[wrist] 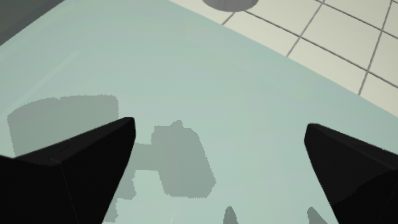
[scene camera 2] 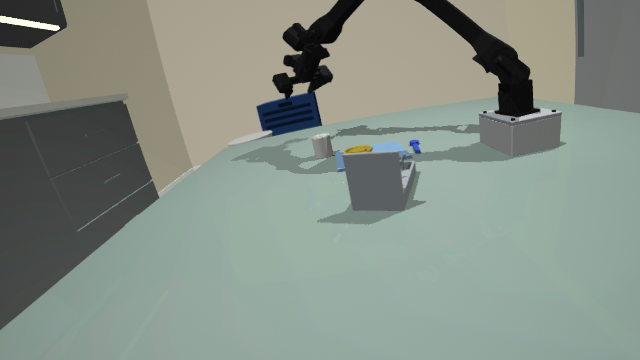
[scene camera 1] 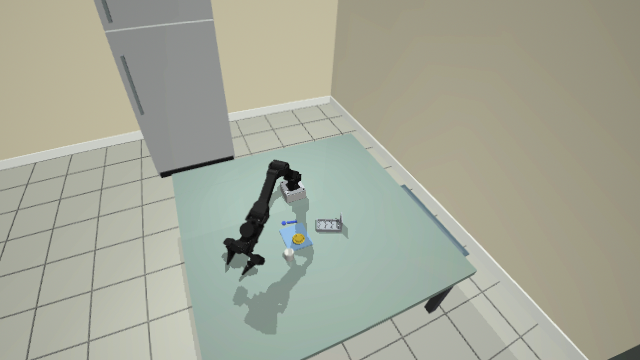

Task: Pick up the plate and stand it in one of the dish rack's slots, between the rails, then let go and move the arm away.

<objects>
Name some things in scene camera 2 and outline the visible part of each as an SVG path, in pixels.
My gripper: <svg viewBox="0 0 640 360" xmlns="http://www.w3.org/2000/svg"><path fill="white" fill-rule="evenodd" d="M272 79L279 93L285 93L284 96L287 100L293 93L293 85L310 82L307 91L310 94L324 84L330 83L333 75L326 65L305 66L300 62L301 54L288 54L284 56L283 63L287 67L294 68L295 76L289 78L286 73L274 75Z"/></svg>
A grey dish rack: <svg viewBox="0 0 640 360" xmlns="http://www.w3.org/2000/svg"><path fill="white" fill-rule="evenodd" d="M416 162L404 162L405 153L402 154L401 160L399 160L398 150L343 154L353 211L405 211L407 199L416 176Z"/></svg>
</objects>
